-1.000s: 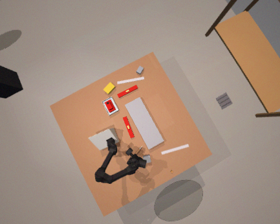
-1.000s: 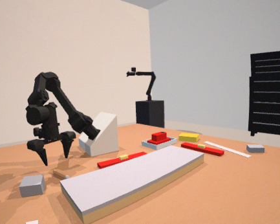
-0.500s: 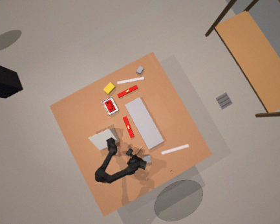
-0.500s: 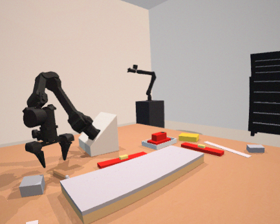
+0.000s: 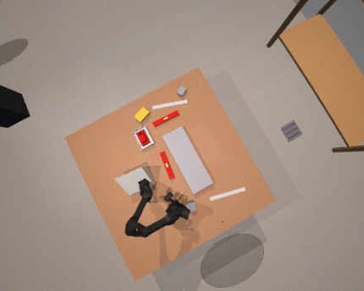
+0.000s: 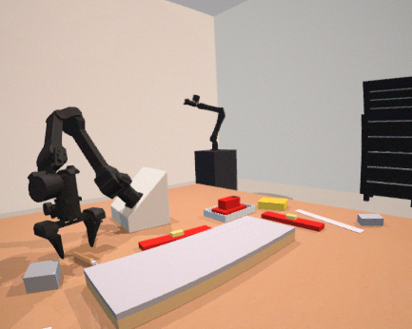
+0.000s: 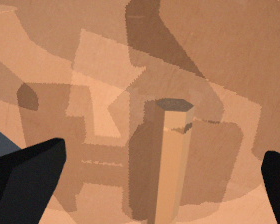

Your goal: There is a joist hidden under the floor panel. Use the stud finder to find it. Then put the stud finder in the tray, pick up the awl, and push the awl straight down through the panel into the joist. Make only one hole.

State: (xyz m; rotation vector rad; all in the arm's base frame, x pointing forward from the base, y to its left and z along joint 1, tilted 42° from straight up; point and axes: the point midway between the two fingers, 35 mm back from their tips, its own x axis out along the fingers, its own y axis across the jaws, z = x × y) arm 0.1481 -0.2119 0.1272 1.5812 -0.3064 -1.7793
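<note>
Right now the awl is 5 cm ahead of my gripper tip, 2 cm to the left of it and 1 cm below it. The rest, counted from my gripper tip: grey block 10 cm to the right, 8 cm ahead; white tray 57 cm to the left, 2 cm behind, 1 cm below; red stud finder 58 cm to the left, 3 cm above, 2 cm behind.
</note>
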